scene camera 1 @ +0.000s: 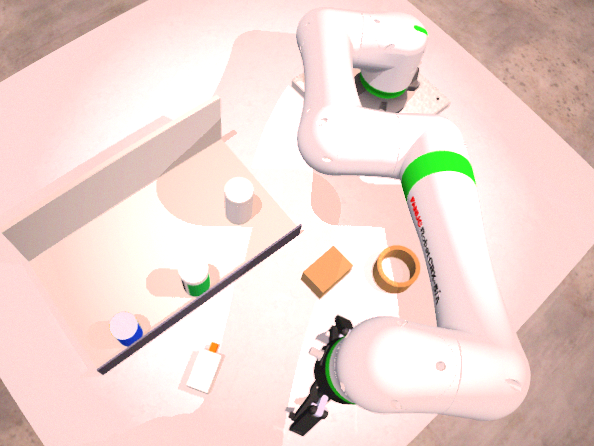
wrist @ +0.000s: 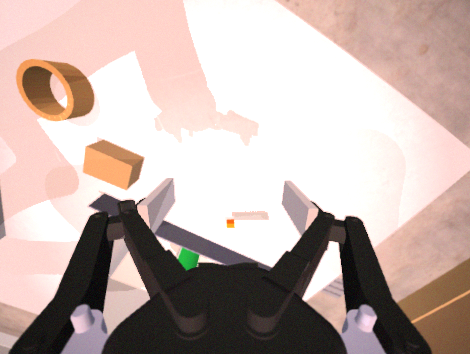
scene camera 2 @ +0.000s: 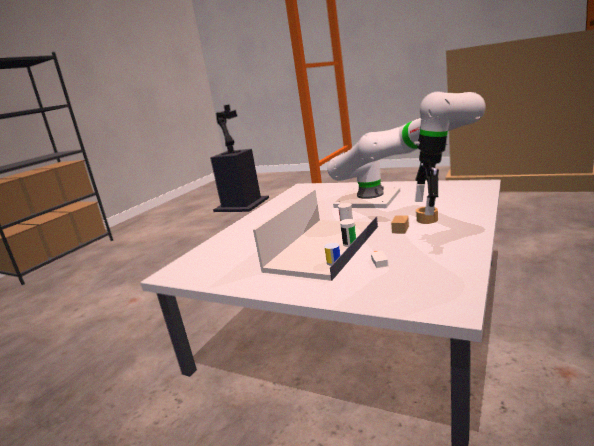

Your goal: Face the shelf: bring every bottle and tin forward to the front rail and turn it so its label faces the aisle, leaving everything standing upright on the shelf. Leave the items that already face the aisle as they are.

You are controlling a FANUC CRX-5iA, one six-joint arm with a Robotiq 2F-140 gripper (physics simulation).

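Places are measured from the arm's base along level axes (x ahead, y left, z up), in centimetres.
Pixels of known places: gripper, between the fingertips: (scene camera 1: 308,376) (wrist: 229,191) (scene camera 2: 423,208); arm's base, origin of its link: (scene camera 1: 378,93) (scene camera 2: 370,194).
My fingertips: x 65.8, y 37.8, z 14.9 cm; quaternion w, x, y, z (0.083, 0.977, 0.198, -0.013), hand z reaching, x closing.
Ahead of a thing's pixels: the offset from my fingertips to its middle. "spot": to the spot under its first point.
The shelf @[spot: dx +7.2, dy -46.0, dz -15.1 cm] (scene camera 1: 125,250) (scene camera 2: 300,255) has a dark front rail @[dx +1.6, dy -26.7, dz -15.3 cm] (scene camera 1: 200,301) (scene camera 2: 354,247) (wrist: 210,245). A white-topped tin with a blue side @[dx +17.8, dy -31.1, dz -11.6 cm] (scene camera 1: 131,335) (scene camera 2: 336,253) stands upright near the rail's far-left end in scene camera 1, blue towards the rail. A white-topped green-and-black item @[dx +0.8, dy -29.9, dz -10.1 cm] (scene camera 1: 196,280) (scene camera 2: 348,233) (wrist: 188,259) stands upright near the rail, green towards it. A plain white cylinder @[dx -16.9, dy -36.4, dz -9.6 cm] (scene camera 1: 239,201) (scene camera 2: 345,211) stands upright farther back. A white bottle with an orange cap @[dx +10.6, dy -15.8, dz -16.1 cm] (scene camera 1: 205,370) (scene camera 2: 380,259) (wrist: 250,215) lies on the table outside the rail. My gripper (scene camera 1: 320,374) (scene camera 2: 425,199) (wrist: 229,191) is open and empty above the table.
An orange-brown block @[dx -21.3, dy -13.3, dz -15.0 cm] (scene camera 1: 327,271) (scene camera 2: 400,224) (wrist: 112,165) and a ring @[dx -33.1, dy -3.3, dz -15.0 cm] (scene camera 1: 381,280) (scene camera 2: 425,218) (wrist: 80,92) lie on the table on the aisle side. The shelf's tall back panel @[spot: dx -1.1, dy -55.8, dz -5.2 cm] (scene camera 1: 120,175) (scene camera 2: 287,227) stands opposite the rail.
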